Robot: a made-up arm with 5 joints.
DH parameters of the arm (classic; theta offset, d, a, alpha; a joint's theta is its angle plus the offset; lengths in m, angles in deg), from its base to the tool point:
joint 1: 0 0.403 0 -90
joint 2: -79.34 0 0.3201 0
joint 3: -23.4 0 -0.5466 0
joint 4: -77.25 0 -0.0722 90
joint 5: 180 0.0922 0 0
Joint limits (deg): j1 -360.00..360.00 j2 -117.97..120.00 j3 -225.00..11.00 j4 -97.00..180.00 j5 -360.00..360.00
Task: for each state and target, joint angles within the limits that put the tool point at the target. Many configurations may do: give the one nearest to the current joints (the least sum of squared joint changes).
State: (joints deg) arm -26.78 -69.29 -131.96 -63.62 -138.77
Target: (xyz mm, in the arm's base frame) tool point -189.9 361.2 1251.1
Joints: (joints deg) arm -62.27 -44.32 -136.11 -26.55 -138.77
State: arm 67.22 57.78 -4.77 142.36 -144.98
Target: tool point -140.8 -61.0 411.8
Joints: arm 23.42 89.14 11.00 159.13 -144.98
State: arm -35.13 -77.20 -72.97 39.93 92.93
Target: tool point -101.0 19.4 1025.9
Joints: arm -10.87 -99.92 -52.04 48.60 92.93
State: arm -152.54 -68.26 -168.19 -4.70 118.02
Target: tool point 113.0 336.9 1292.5
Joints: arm -108.54 -38.53 -140.68 -14.93 118.02
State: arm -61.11 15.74 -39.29 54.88 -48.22
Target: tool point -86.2 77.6 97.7
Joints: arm -41.99 31.34 5.30 69.64 -48.22
